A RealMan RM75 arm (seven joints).
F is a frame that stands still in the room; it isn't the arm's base.
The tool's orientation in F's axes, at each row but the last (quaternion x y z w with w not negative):
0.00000, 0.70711, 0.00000, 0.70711
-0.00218, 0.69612, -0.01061, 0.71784
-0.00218, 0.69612, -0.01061, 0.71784
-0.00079, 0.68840, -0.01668, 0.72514
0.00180, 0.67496, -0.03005, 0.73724
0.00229, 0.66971, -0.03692, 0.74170
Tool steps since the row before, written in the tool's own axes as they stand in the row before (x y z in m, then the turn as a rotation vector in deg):
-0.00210, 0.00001, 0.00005, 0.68, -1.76, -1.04
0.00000, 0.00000, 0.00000, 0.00, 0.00, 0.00
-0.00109, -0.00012, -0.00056, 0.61, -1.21, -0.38
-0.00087, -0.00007, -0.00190, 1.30, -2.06, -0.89
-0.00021, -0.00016, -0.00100, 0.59, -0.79, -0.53
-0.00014, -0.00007, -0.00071, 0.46, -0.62, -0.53
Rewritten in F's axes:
0.00005, 0.00001, 0.00210, -1.04, -1.76, -0.68
0.00000, 0.00000, 0.00000, 0.00, 0.00, 0.00
-0.00059, -0.00009, 0.00107, -0.38, -1.22, -0.60
-0.00194, -0.00001, 0.00077, -0.87, -2.07, -1.29
-0.00102, -0.00011, 0.00013, -0.51, -0.79, -0.60
-0.00072, -0.00003, 0.00007, -0.52, -0.61, -0.48

